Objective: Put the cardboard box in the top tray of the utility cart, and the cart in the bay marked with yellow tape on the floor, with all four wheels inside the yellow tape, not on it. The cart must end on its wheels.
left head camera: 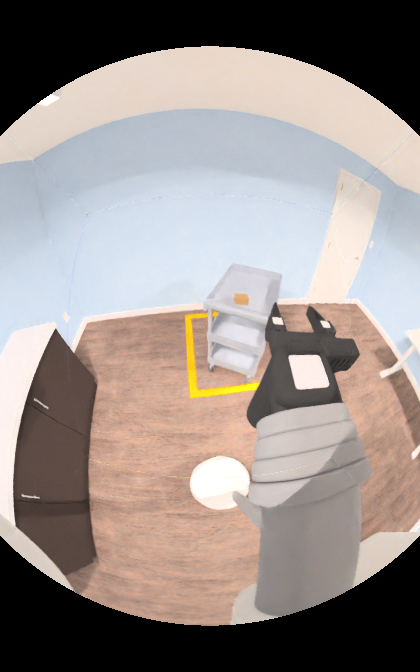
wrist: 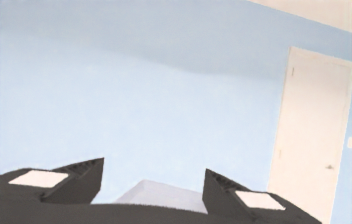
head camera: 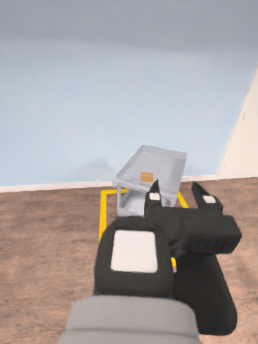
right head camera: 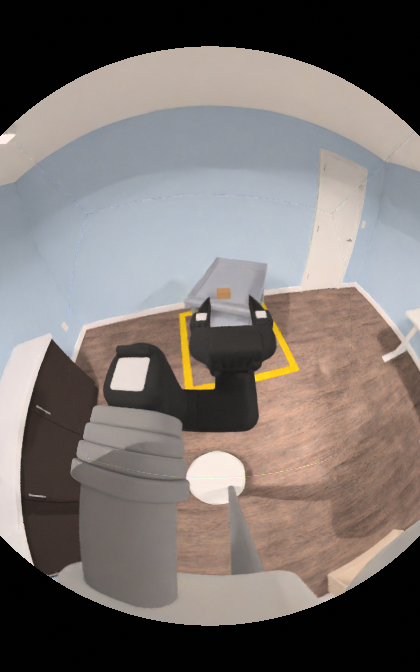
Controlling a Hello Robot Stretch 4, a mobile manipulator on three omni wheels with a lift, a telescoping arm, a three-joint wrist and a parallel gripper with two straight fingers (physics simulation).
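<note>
The grey utility cart point(head camera: 170, 162) point(left head camera: 238, 341) point(right head camera: 245, 275) stands upright at an angle in the yellow tape bay point(head camera: 103, 215) point(left head camera: 190, 355) point(right head camera: 185, 350). In the left head view two near wheels are on the floor inside the tape, one close to the near strip; the far wheels are hidden. The cardboard box point(head camera: 146, 177) point(left head camera: 241, 299) point(right head camera: 223, 293) lies in the top tray. My gripper point(head camera: 176, 184) point(left head camera: 292, 307) point(right head camera: 230, 299) point(wrist: 154, 178) is open and empty, apart from the box, on the robot's side of the cart. Part of the tray shows low in the wrist view.
A blue wall point(head camera: 75, 115) point(left head camera: 165, 240) rises behind the cart. A white door point(left head camera: 345, 240) point(right head camera: 335, 220) point(wrist: 310, 135) is at the right. A dark brown cabinet point(left head camera: 55, 430) point(right head camera: 65, 440) stands at the left. A white round part point(left head camera: 220, 482) point(right head camera: 216, 477) is low, on the near side of the bay.
</note>
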